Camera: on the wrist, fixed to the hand. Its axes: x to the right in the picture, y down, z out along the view.
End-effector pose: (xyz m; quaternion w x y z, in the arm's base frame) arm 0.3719 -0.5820 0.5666 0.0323 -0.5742 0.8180 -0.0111
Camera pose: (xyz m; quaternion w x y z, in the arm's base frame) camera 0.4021 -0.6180 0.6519 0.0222 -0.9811 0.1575 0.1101
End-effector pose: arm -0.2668 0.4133 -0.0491 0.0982 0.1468 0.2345 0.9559
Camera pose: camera -0.3077 0.4228 -0.1369 0.7817 0.0079 0.1517 0.6048
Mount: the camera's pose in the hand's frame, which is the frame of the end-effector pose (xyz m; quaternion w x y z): 0.0202 -0.0453 -0.0838 0.6917 -0.1108 -0.0872 -0.7083
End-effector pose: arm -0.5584 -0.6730 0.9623 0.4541 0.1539 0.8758 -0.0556
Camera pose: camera -0.6490 -0.6916 0.9927 0.3681 -0.5690 0.6814 -0.2765
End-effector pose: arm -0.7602 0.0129 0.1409 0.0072 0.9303 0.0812 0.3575
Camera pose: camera -0.8079 0.0570 0.2134 0.3684 0.6164 0.6749 0.1701
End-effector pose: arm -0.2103 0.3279 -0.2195 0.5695 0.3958 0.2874 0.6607
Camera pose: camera -0.2585 0.3621 -0.2969 0.9308 0.0647 0.3563 0.0510
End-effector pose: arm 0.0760 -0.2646 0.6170 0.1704 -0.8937 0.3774 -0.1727
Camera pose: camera 0.0805 -0.2642 0.7143 0.0706 0.9194 0.3677 0.1204
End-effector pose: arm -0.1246 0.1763 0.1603 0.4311 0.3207 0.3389 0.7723
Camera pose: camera -0.1788 0.1915 0.0809 0.9103 0.0014 0.3384 0.2384
